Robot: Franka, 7 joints.
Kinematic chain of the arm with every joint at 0, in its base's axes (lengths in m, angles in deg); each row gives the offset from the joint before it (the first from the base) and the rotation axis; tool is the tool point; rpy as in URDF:
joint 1: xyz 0 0 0.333 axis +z
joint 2: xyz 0 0 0 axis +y
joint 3: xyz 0 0 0.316 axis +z
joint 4: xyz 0.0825 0 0 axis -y
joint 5: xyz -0.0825 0 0.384 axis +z
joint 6: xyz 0 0 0 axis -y
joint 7: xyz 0.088 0 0 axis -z
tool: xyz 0 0 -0.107 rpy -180 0 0
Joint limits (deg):
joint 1: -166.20..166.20
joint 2: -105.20..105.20
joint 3: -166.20..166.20
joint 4: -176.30..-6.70
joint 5: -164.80..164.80
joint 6: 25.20..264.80
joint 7: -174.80..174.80
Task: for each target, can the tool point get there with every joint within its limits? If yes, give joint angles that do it. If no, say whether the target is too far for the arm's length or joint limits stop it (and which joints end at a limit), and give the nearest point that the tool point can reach.
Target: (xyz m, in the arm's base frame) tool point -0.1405 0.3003 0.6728
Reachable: yes | joints 25.04 -74.15 62.12 -132.05 -87.98 65.29 -41.33
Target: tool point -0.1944 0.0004 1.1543
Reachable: yes | joints -8.00 -23.21 12.73 -20.07 -126.25 109.12 107.70
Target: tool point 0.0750 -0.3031 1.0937
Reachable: yes | joints 51.50 -25.98 -73.62 -41.36 -52.70 191.55 -98.21
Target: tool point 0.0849 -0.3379 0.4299
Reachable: yes | joints -112.51 -50.20 38.81 -161.45 106.27 139.26 92.26
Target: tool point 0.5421 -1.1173 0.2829
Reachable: no: too far | nearest point 0.3742 -0.7712 0.2984 | short by 0.385 m
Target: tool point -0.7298 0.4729 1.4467
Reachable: no: too far | nearest point -0.4431 0.2871 1.0092 | short by 0.555 m
